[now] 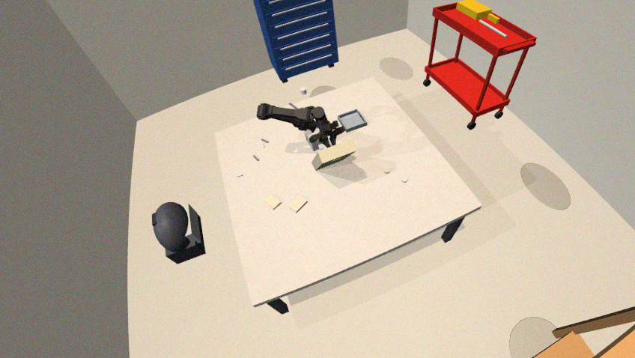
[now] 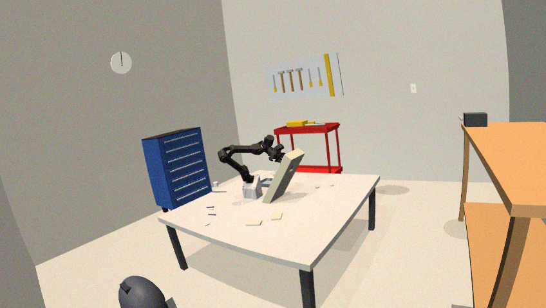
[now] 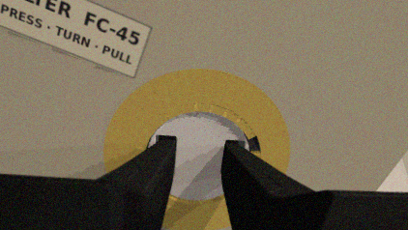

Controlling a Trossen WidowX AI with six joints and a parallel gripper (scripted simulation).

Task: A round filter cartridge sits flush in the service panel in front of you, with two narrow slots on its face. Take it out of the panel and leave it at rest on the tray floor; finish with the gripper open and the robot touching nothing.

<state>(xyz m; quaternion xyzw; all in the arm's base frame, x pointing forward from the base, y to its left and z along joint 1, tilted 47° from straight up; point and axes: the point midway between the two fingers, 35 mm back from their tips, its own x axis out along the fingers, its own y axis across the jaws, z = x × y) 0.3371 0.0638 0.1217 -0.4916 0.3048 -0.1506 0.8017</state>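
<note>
The round grey filter cartridge is 1 cm ahead of my gripper tip and 1 cm below it. Also, from my gripper tip: grey tray (37 cm behind, 34 cm to the left, 27 cm below).
</note>
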